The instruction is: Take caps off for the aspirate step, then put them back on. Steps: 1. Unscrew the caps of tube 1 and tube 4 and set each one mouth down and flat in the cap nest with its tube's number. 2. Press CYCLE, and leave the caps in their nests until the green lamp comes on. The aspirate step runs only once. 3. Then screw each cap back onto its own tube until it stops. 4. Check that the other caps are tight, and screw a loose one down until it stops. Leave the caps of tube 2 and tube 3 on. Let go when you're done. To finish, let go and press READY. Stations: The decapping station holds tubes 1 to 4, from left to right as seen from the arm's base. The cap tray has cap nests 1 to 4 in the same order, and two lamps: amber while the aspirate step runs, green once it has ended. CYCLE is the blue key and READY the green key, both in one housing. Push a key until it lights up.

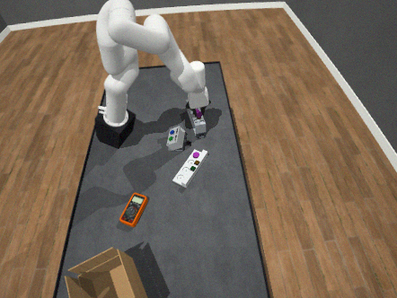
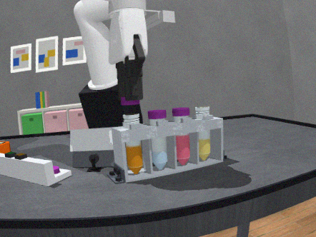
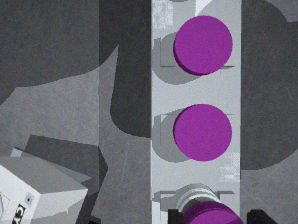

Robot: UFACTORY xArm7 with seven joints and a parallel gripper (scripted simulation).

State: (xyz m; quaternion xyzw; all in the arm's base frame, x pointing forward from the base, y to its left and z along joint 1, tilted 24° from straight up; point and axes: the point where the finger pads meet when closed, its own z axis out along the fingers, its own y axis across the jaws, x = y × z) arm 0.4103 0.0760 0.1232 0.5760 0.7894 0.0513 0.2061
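Now: the blue key 15 cm behind my hand, 6 cm to the right of it and 10 cm below it. Round my hand: cardboard box (30 cm behind, 85 cm to the right, 8 cm below); then green key (15 cm behind, 10 cm to the right, 10 cm below); then key housing (14 cm behind, 8 cm to the right, 11 cm below).
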